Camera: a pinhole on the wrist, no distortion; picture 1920 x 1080 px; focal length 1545.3 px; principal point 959.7 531.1 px. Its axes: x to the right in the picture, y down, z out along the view. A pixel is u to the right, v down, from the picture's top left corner.
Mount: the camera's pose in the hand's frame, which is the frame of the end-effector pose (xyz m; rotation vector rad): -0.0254 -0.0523 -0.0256 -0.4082 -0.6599 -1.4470
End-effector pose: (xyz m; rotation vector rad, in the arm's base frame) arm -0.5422 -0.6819 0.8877 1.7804 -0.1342 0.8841
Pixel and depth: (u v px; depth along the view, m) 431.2 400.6 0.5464
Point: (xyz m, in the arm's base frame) -0.7360 -1.1341 1.0856
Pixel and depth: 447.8 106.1 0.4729
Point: -0.7722 -1.0843 0.9877
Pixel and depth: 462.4 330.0 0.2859
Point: -0.6516 -0.9053 0.9533
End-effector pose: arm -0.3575 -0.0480 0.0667 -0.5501 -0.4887 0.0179
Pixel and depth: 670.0 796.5 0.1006
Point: -0.3952 -0.0079 0.0725
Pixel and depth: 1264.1 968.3 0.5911
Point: -0.5282 0.4268 0.3459
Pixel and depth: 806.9 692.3 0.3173
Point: -0.4683 0.1942 0.1069
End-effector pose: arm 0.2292 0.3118 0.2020 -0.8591 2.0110 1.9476
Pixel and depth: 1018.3 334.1 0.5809
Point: 0.1305 0.7551 0.5043
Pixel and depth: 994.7 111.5 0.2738
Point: 0.2454 0.5149 0.3505
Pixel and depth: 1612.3 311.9 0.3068
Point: 0.2384 0.6156 0.2665
